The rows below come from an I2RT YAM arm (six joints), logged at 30 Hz.
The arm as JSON. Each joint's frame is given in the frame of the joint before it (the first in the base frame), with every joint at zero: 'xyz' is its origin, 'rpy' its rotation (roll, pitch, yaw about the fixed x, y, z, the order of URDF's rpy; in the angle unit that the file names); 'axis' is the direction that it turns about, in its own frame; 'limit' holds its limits. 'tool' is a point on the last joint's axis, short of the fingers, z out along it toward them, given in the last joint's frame.
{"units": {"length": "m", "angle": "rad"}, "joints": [
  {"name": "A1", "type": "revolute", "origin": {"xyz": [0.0, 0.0, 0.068], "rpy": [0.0, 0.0, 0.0]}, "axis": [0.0, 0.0, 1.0], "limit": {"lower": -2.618, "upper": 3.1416}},
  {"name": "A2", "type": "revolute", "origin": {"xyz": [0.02, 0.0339, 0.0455], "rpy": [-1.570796, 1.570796, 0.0]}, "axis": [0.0, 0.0, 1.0], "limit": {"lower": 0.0, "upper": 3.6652}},
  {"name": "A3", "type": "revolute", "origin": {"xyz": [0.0, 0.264, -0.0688], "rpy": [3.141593, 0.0, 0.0]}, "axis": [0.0, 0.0, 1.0], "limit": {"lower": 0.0, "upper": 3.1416}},
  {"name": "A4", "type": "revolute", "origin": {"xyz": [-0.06, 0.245, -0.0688], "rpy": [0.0, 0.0, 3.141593]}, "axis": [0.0, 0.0, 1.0], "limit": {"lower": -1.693, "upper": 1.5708}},
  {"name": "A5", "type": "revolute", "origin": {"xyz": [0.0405, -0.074, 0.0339], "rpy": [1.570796, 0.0, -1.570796]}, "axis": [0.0, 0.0, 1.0], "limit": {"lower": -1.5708, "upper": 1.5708}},
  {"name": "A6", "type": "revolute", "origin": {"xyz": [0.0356, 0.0, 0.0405], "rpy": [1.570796, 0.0, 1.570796]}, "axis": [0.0, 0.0, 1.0], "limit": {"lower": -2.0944, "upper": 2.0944}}
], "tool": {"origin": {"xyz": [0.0, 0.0, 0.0], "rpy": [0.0, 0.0, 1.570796]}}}
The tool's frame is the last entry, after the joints.
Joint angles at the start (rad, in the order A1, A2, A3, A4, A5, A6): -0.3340 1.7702 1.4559 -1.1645 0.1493 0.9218
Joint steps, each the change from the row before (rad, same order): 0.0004 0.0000 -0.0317 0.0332 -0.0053 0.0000; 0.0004 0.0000 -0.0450 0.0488 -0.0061 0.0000; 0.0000 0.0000 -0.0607 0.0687 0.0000 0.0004; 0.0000 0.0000 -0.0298 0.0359 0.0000 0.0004; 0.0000 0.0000 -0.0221 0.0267 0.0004 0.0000; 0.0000 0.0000 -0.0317 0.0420 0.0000 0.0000; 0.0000 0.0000 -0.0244 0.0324 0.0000 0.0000; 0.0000 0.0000 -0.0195 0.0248 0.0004 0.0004; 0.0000 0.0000 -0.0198 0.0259 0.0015 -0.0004
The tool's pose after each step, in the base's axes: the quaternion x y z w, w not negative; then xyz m. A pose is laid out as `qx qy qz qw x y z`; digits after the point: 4 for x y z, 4 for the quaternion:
0.5878 0.8044 -0.0553 0.0654 0.3133 -0.1140 0.2369
0.5877 0.8047 -0.0518 0.0664 0.3124 -0.1133 0.2256
0.5880 0.8042 -0.0506 0.0702 0.3106 -0.1127 0.2107
0.5882 0.8038 -0.0497 0.0731 0.3097 -0.1124 0.2034
0.5883 0.8036 -0.0492 0.0754 0.3088 -0.1121 0.1981
0.5884 0.8032 -0.0477 0.0803 0.3078 -0.1117 0.1905
0.5885 0.8028 -0.0465 0.0841 0.3068 -0.1114 0.1848
0.5887 0.8024 -0.0459 0.0867 0.3059 -0.1111 0.1802
0.5886 0.8021 -0.0458 0.0898 0.3049 -0.1108 0.1756

